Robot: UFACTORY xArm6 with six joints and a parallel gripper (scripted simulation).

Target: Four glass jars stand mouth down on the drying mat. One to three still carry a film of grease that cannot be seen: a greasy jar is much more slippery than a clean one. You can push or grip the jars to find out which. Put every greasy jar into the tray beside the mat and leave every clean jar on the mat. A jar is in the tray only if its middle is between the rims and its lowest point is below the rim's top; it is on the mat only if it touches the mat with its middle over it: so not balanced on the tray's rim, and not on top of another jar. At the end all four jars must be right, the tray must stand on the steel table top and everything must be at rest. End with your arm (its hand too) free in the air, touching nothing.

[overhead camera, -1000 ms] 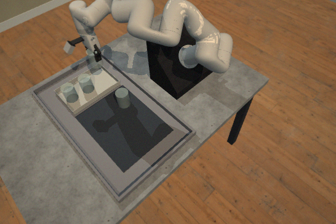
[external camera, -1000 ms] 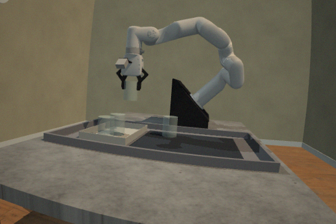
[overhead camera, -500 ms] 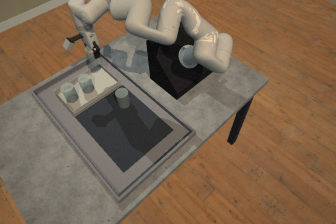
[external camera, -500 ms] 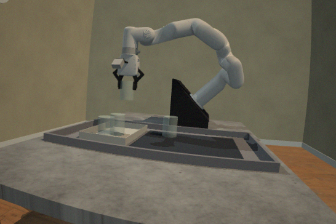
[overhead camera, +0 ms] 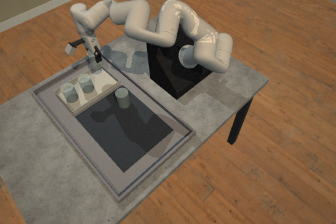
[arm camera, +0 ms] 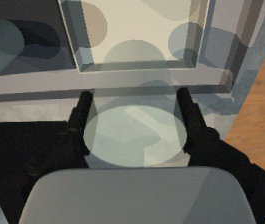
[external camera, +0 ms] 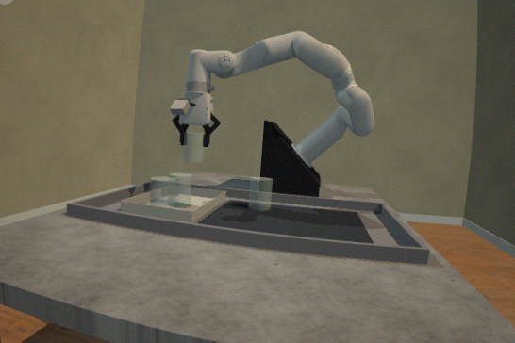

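My gripper is now 10 cm short of the cream tray, 1 cm to the right of it and 18 cm above it. From my hand the other things lie so: dark mat (7 cm ahead, 33 cm to the left, 19 cm below).
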